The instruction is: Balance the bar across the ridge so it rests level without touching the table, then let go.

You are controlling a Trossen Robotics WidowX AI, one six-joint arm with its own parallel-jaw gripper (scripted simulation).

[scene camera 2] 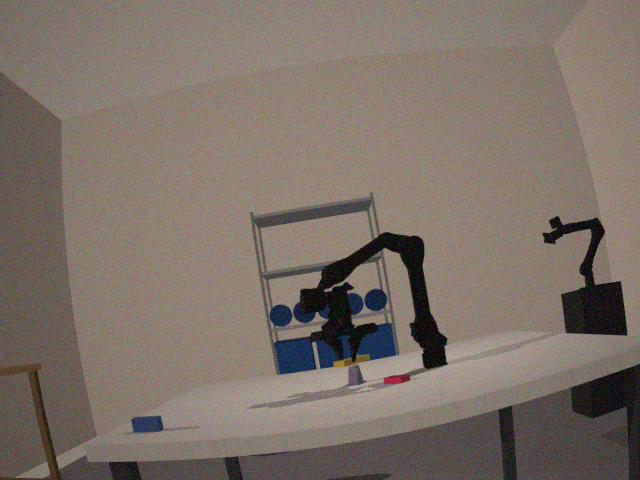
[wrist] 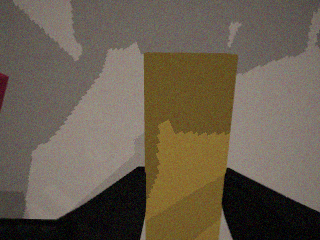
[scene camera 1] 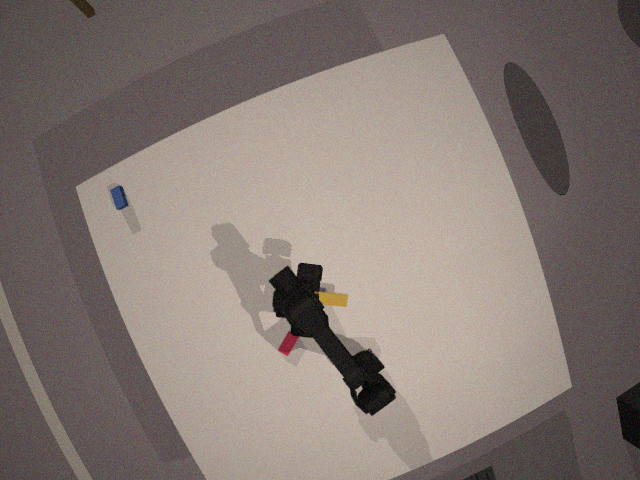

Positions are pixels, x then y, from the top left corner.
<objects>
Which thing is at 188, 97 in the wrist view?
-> A yellow bar.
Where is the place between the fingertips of my gripper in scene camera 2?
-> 348, 362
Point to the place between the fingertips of my gripper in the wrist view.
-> At 182, 176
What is my gripper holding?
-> A yellow bar.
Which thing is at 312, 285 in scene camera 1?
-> My gripper.
</objects>
